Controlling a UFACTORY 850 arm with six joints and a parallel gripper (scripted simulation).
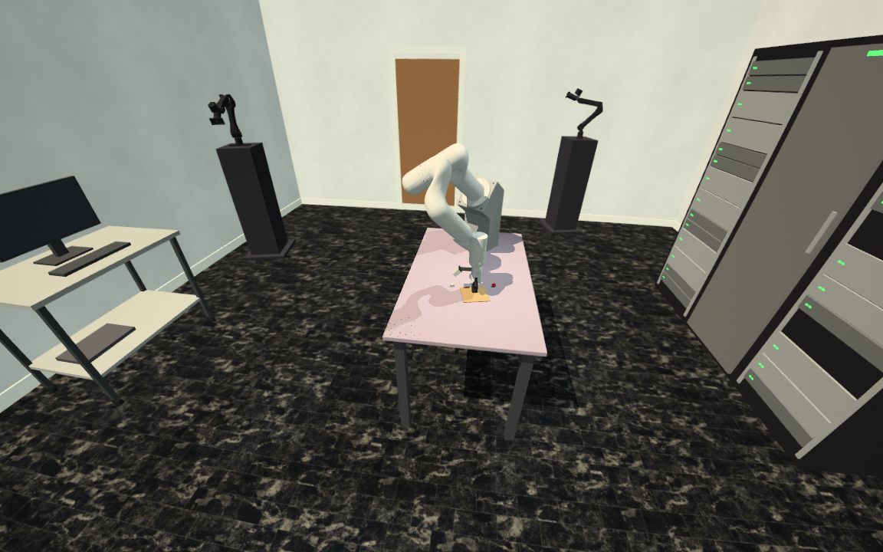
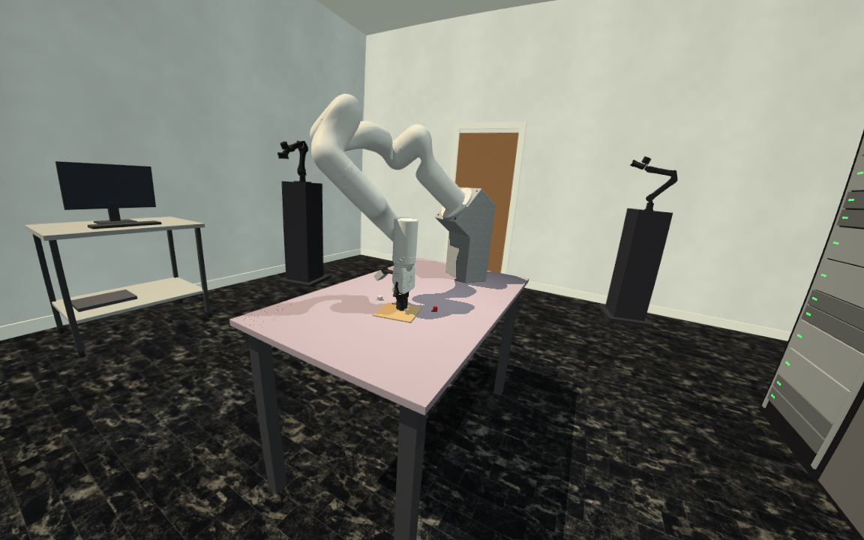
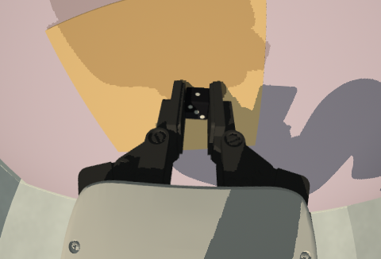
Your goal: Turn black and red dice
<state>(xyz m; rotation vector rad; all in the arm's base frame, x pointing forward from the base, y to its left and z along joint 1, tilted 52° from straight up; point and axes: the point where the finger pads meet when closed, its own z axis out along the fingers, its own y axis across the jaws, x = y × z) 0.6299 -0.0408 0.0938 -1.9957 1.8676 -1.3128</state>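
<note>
The black die is 10 mm below my hand. Round my hand: mat (20 mm below, 20 mm ahead); red die (120 mm to the left, 40 mm behind, 20 mm below); white die (120 mm to the right, 60 mm behind, 20 mm below).
</note>
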